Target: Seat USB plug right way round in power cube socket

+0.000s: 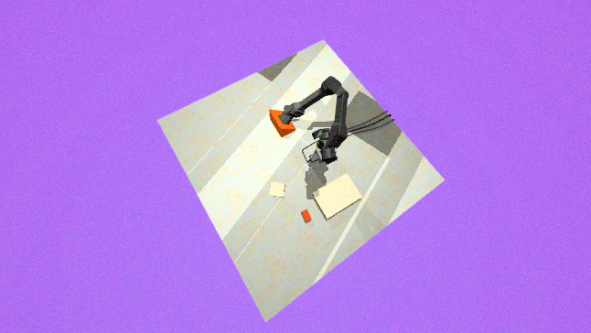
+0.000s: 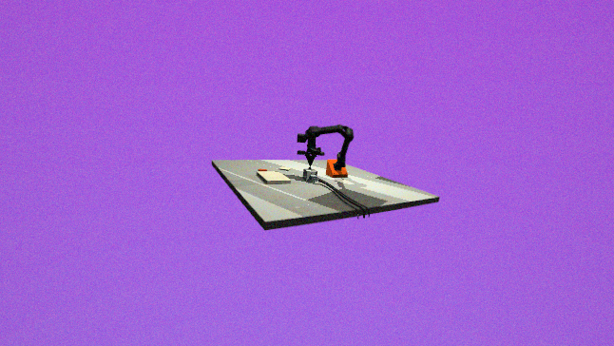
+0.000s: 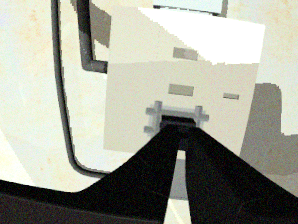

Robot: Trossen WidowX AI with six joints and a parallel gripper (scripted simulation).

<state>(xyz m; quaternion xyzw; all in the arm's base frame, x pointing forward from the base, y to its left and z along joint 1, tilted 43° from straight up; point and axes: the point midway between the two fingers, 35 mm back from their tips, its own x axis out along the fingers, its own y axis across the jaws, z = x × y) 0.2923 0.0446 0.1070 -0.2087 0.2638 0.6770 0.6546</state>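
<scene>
The black USB plug lies 20 mm below my gripper tip. Also, from my gripper tip: small cream tile: 330 mm to the right, 100 mm below, 70 mm ahead; grey socket: 40 mm below; flat tan board: 260 mm ahead, 90 mm below, 30 mm to the right.
</scene>
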